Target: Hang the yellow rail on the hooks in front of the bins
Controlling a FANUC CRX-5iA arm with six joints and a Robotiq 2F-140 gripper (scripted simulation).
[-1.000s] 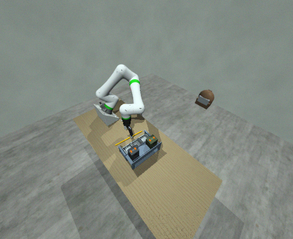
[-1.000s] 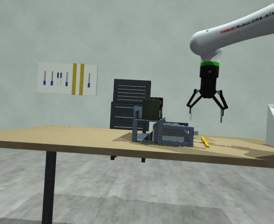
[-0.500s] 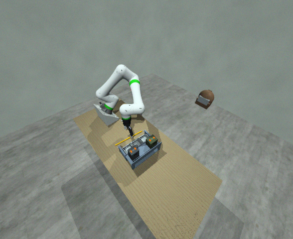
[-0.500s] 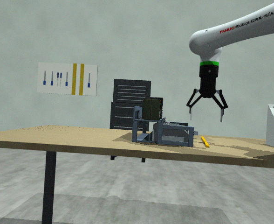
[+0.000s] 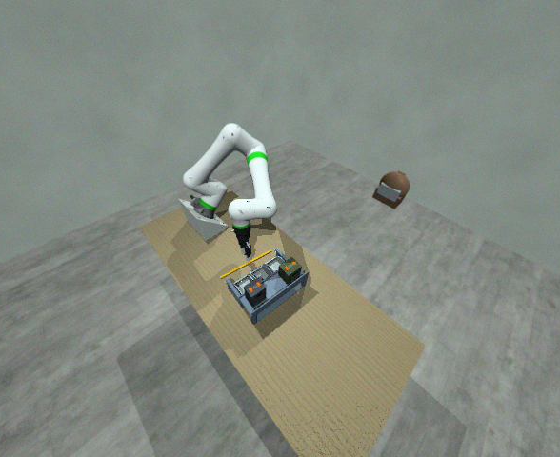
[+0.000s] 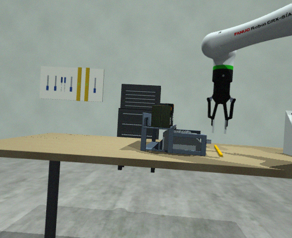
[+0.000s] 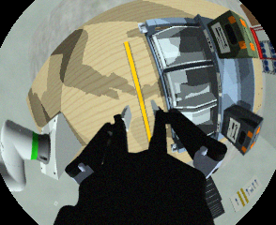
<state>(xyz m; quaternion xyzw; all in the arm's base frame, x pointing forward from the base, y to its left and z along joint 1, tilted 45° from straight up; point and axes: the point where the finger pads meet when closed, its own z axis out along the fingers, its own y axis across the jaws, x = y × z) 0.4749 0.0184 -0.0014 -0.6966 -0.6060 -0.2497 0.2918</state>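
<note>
The yellow rail lies 11 cm below my hand.
</note>
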